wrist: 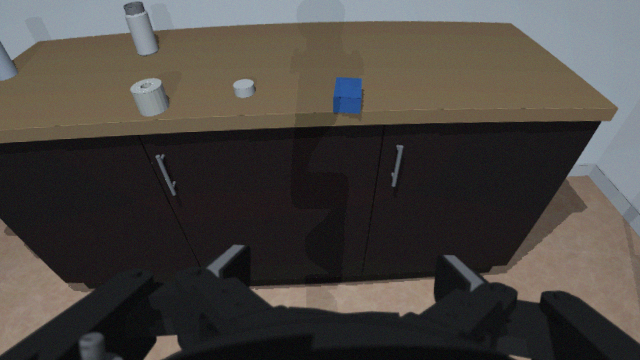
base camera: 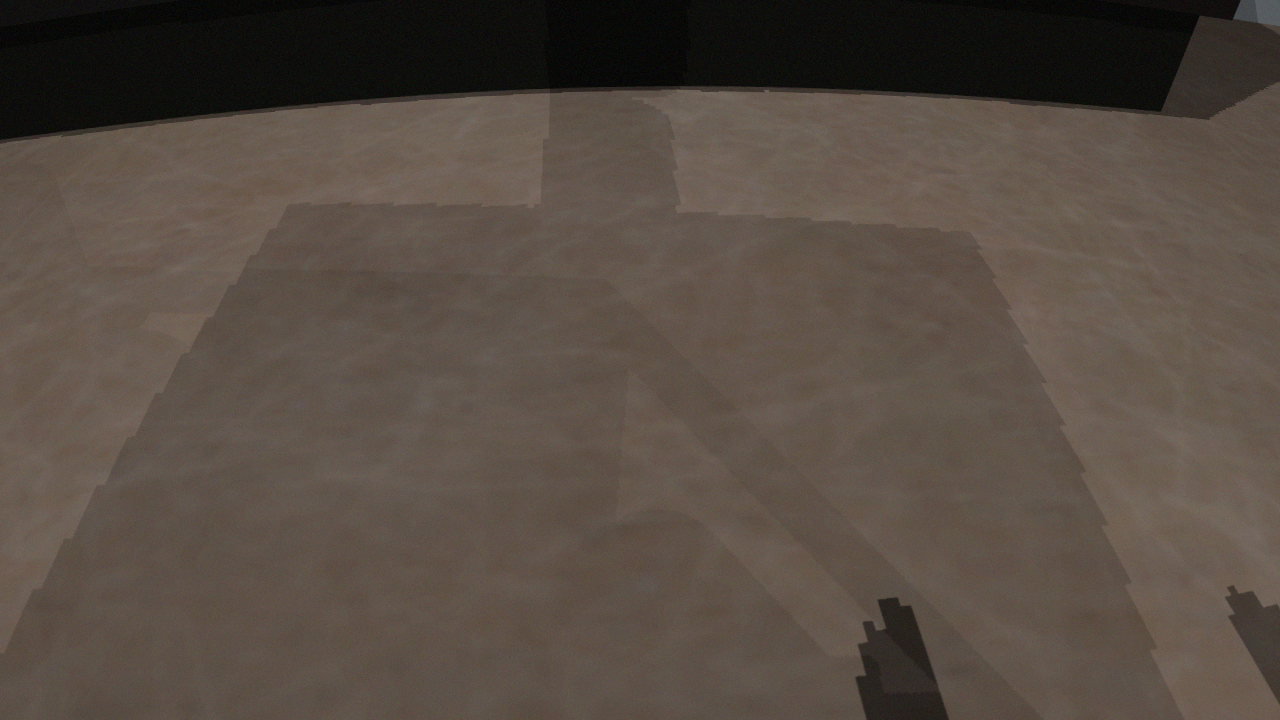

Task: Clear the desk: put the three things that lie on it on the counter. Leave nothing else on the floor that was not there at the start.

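Places are measured from the arm's base along level axes (x down, y left, z ahead), in centimetres.
Pixels of known places: gripper, fingertip midpoint: (wrist: 341, 271).
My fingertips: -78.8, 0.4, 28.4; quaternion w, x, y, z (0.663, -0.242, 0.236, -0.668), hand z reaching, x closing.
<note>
Ahead of a thing's pixels: the offset from my fingertips to its top centre, as dx, dy, dz. "spot": to the spot under its first point. Level surfaces: height alone.
The counter (wrist: 450, 65) (base camera: 268, 71) has a wooden top and dark cabinet doors. In the wrist view a blue block @(+23.5, -0.2, +60.5) (wrist: 347, 96) sits near its front edge, right of the middle. A small white disc @(+25.1, +25.0, +63.7) (wrist: 244, 88) lies left of the block. A white roll with a hole in its top @(spot: +23.6, +43.4, +53.1) (wrist: 151, 100) stands further left, near the front edge. My gripper (wrist: 341, 271) is open and empty, in front of the counter and apart from all these things. The desk cannot be made out in either view.
A white bottle with a grey cap @(+12.7, +63.3, +88.8) (wrist: 142, 32) stands at the back left of the counter. Part of another pale cylinder @(spot: +23.6, +103.0, +73.2) (wrist: 5, 65) shows at the left edge. The brown floor @(dx +118.5) (wrist: 550, 235) (base camera: 1145, 295) runs up to the cabinet base, with shadows across it. A wall (wrist: 575, 30) stands behind.
</note>
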